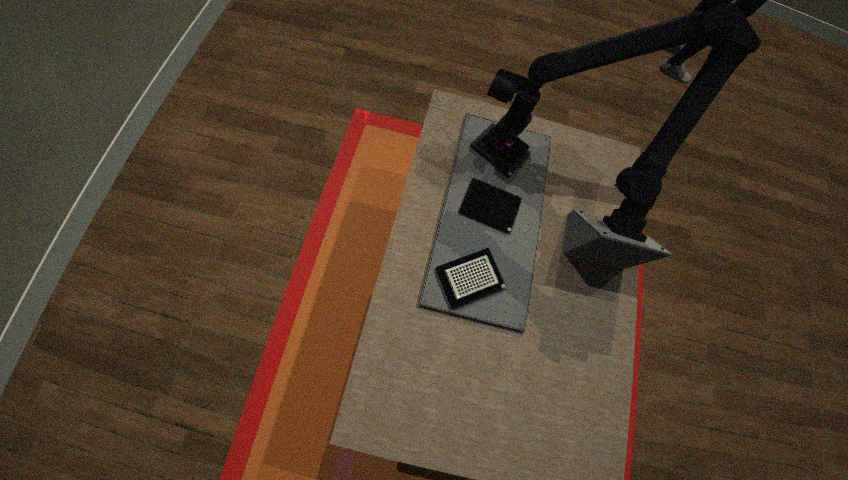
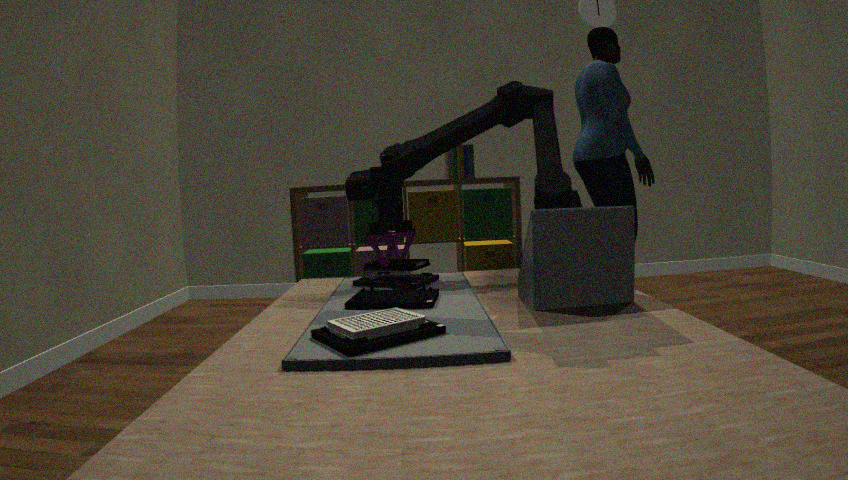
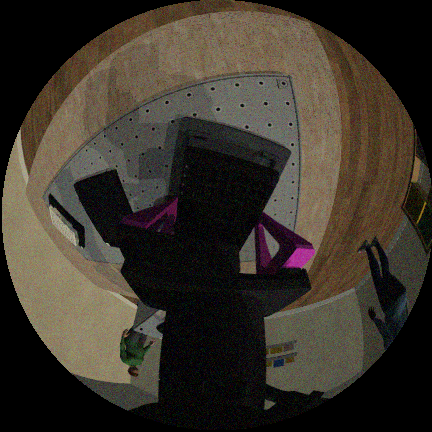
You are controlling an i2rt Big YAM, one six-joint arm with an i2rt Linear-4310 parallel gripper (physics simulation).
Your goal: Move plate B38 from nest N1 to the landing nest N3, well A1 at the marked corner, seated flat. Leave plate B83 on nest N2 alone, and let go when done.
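Observation:
My gripper (image 1: 505,145) (image 2: 390,252) (image 3: 218,207), with magenta fingers, is shut on the dark plate B38 (image 2: 414,262) (image 3: 224,189). It holds the plate level, a little above the far nest N1 (image 2: 395,278) (image 3: 245,141). The empty black landing nest N3 (image 1: 490,205) (image 2: 391,297) (image 3: 100,197) is in the middle of the grey perforated board (image 1: 467,237) (image 2: 472,334) (image 3: 241,100) and has a small white mark at one corner. The white plate B83 (image 1: 472,276) (image 2: 375,321) sits on the near nest N2 (image 1: 443,280) (image 2: 354,346).
The arm's grey pedestal (image 1: 596,248) (image 2: 575,256) stands right of the board. A person (image 2: 602,119) stands behind the pedestal. A shelf unit (image 2: 294,227) with coloured bins is at the back wall. A red and orange floor zone (image 1: 331,238) runs along the table's left side.

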